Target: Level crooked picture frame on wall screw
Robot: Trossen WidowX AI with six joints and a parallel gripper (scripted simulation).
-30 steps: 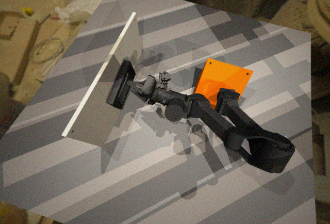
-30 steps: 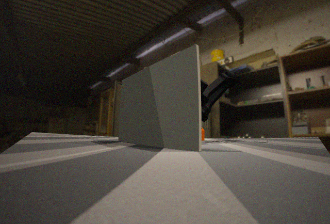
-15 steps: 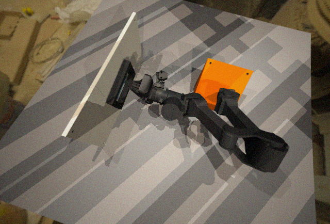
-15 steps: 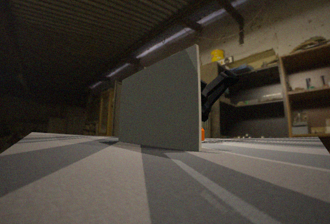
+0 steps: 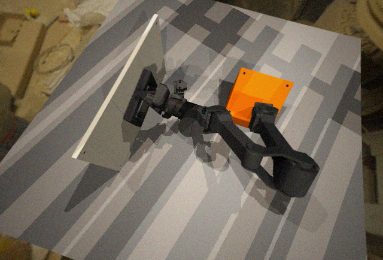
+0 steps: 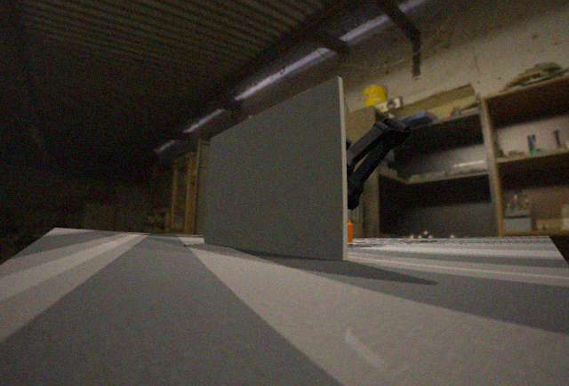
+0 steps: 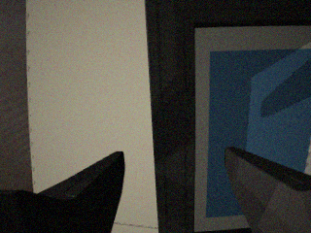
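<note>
Now: the picture frame 5 cm below my gripper tip, 1 cm to the right of it and 1 cm ahead of it. Also, from my gripper tip: grey wall panel (6 cm below, 2 cm ahead, 1 cm to the right).
</note>
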